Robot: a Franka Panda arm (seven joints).
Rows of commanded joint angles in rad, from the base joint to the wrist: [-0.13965, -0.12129, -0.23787, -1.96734, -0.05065, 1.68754, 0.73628]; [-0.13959, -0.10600, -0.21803, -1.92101, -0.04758, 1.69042, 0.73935]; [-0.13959, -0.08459, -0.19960, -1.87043, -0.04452, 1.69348, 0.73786]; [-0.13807, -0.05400, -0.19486, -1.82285, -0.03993, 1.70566, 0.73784]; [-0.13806, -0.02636, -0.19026, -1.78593, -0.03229, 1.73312, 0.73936]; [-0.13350, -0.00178, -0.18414, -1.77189, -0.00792, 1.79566, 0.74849]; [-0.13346, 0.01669, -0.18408, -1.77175, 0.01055, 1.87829, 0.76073]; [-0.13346, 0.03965, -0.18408, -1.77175, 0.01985, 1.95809, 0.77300]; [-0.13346, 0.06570, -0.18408, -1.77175, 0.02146, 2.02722, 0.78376]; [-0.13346, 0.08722, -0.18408, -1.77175, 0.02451, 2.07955, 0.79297]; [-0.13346, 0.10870, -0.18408, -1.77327, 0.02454, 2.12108, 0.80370]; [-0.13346, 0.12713, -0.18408, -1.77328, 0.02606, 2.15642, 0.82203]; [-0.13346, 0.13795, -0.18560, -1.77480, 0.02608, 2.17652, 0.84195]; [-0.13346, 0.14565, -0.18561, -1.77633, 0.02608, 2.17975, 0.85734]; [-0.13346, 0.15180, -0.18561, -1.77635, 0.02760, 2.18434, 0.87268]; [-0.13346, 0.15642, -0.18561, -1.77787, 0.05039, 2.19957, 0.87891]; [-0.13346, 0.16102, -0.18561, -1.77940, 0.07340, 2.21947, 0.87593]
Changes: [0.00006, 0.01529, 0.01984, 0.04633, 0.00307, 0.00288, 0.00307]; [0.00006, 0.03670, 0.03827, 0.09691, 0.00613, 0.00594, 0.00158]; [0.00158, 0.06729, 0.04301, 0.14449, 0.01072, 0.01812, 0.00156]; [0.00159, 0.09493, 0.04761, 0.18141, 0.01836, 0.04558, 0.00308]; [0.00615, 0.11951, 0.05373, 0.19545, 0.04273, 0.10812, 0.01221]; [0.00619, 0.13798, 0.05379, 0.19559, 0.06120, 0.19075, 0.02445]; [0.00619, 0.16094, 0.05379, 0.19559, 0.07050, 0.27055, 0.03672]; [0.00619, 0.18699, 0.05379, 0.19559, 0.07211, 0.33968, 0.04748]; [0.00619, 0.20851, 0.05379, 0.19559, 0.07516, 0.39201, 0.05669]; [0.00619, 0.22999, 0.05379, 0.19407, 0.07519, 0.43354, 0.06742]; [0.00619, 0.24842, 0.05379, 0.19406, 0.07671, 0.46888, 0.08575]; [0.00619, 0.25924, 0.05227, 0.19254, 0.07673, 0.48898, 0.10567]; [0.00619, 0.26694, 0.05226, 0.19101, 0.07673, 0.49221, 0.12106]; [0.00619, 0.27309, 0.05226, 0.19099, 0.07825, 0.49680, 0.13640]; [0.00619, 0.27771, 0.05226, 0.18947, 0.10104, 0.51203, 0.14263]; [0.00619, 0.28231, 0.05226, 0.18794, 0.12405, 0.53193, 0.13965]
